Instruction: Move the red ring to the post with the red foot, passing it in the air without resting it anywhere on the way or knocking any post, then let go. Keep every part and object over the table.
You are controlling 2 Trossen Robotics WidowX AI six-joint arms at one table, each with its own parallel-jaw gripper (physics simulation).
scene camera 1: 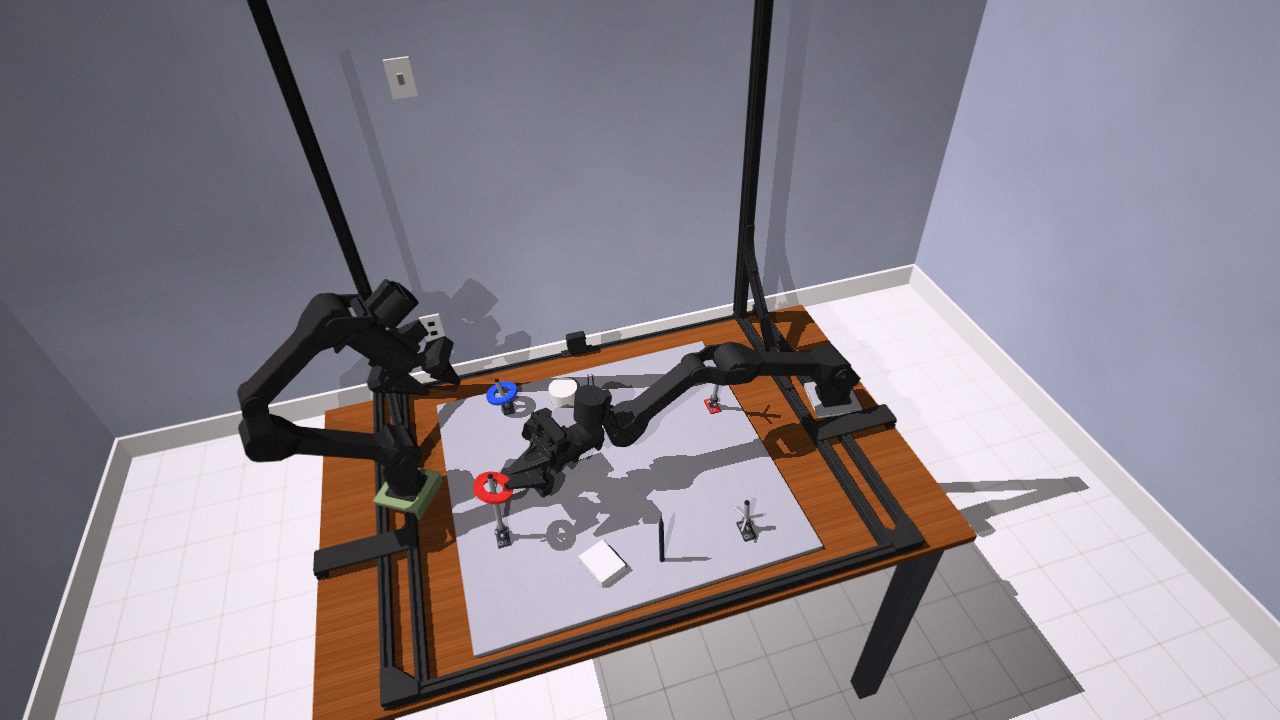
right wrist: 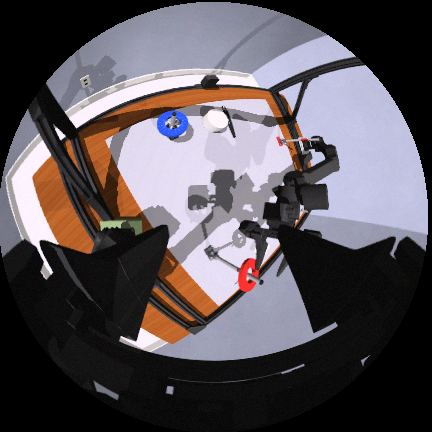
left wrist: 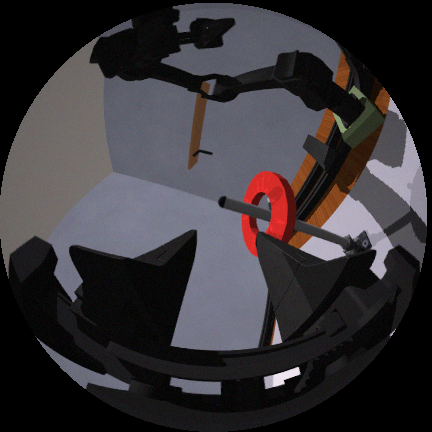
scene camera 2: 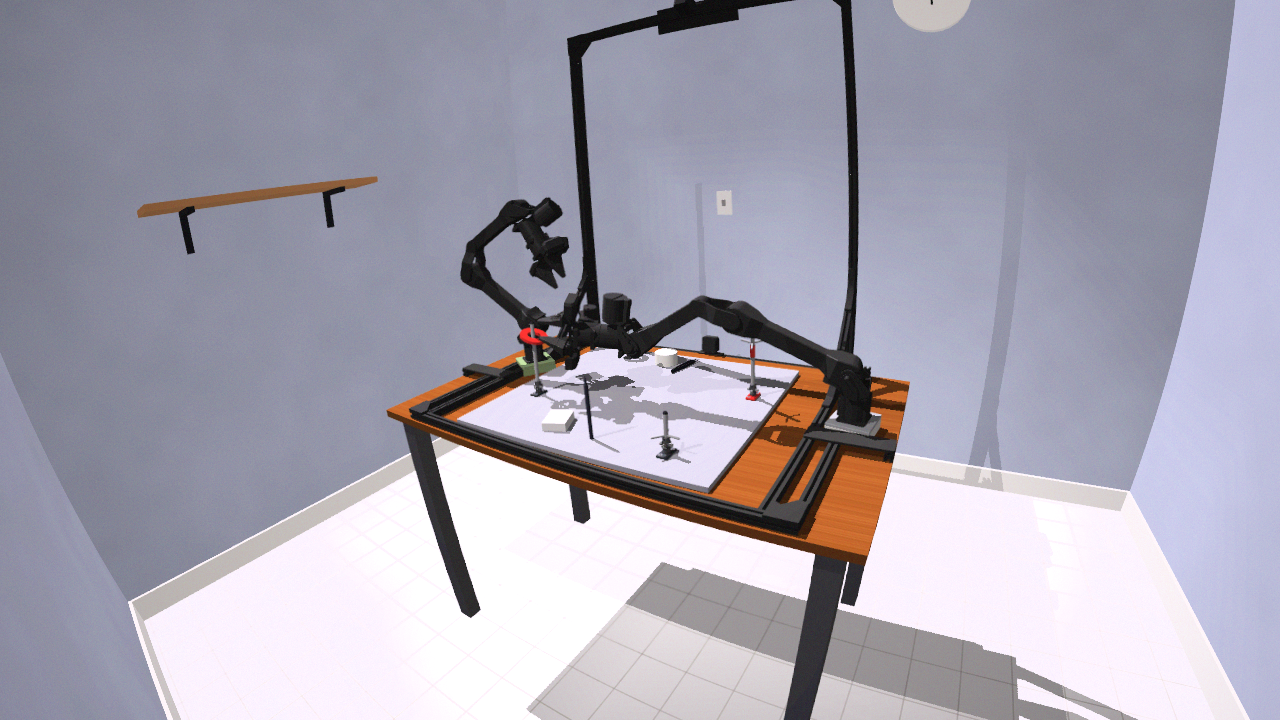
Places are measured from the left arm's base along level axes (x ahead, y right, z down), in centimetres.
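Where they show: left gripper, between the fingertips: (scene camera 1: 506, 479) (right wrist: 266, 272) (left wrist: 226, 236) (scene camera 2: 537, 329); right gripper, between the fingertips: (scene camera 1: 443, 388) (right wrist: 224, 230) (scene camera 2: 560, 282); left arm's base, origin of its link: (scene camera 1: 832, 395) (right wrist: 304, 145) (scene camera 2: 854, 418); right arm's base, origin of its link: (scene camera 1: 406, 486) (left wrist: 349, 109).
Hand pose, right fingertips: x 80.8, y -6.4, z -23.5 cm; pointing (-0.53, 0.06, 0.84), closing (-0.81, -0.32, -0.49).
Observation:
Things, the pixels of their top centre, and the offset from my right fingertips. "*": a spot on its surface instead.
- red ring, centre of its top: (left wrist: 244, 207) (scene camera 1: 491, 481) (right wrist: 254, 277) (scene camera 2: 533, 330) dx -7.4, dy -16.8, dz +8.2 cm
- post with the red foot, a spot on its surface: (scene camera 1: 712, 405) (scene camera 2: 750, 392) (right wrist: 281, 142) * dx -53.7, dy +8.7, dz +24.0 cm
- blue ring, centre of its top: (scene camera 1: 501, 390) (right wrist: 173, 120) dx -7.4, dy +18.2, dz +19.9 cm
- white cylinder, centre of its top: (scene camera 1: 562, 387) (scene camera 2: 666, 351) (right wrist: 217, 117) dx -21.0, dy +18.7, dz +22.0 cm
- white box, centre of its top: (left wrist: 286, 374) (scene camera 1: 601, 560) (scene camera 2: 557, 416) dx -24.9, dy -26.3, dz +23.5 cm
- upright black rod, centre of its top: (scene camera 1: 660, 516) (scene camera 2: 584, 376) dx -36.0, dy -26.9, dz +11.5 cm
- shorter post, a spot on its surface: (scene camera 2: 665, 434) (scene camera 1: 748, 518) * dx -53.1, dy -23.6, dz +21.1 cm
The red ring (scene camera 1: 479, 488) (scene camera 2: 526, 338) (left wrist: 284, 215) (right wrist: 244, 275) is around a tall grey post with a dark foot, high above the mat. My left gripper (scene camera 1: 526, 488) (scene camera 2: 557, 351) (left wrist: 226, 236) is partly open with nothing between its fingers. One fingertip overlaps the ring's near edge in the left wrist view; I cannot tell if it touches. The post with the red foot (scene camera 1: 712, 405) (scene camera 2: 752, 394) (right wrist: 280, 141) stands upright at the mat's right side, beside the left arm. My right gripper (scene camera 1: 442, 386) (scene camera 2: 559, 281) (right wrist: 224, 230) is open and empty, high above the table's left side.
A blue ring (scene camera 1: 490, 396) (right wrist: 162, 125) is around another post at the back left. A white cylinder (scene camera 1: 562, 391) stands near it. A white box (scene camera 1: 604, 563) (scene camera 2: 558, 420), an upright black rod (scene camera 1: 661, 539) (scene camera 2: 588, 407) and a shorter post (scene camera 1: 746, 521) (scene camera 2: 665, 434) stand toward the front.

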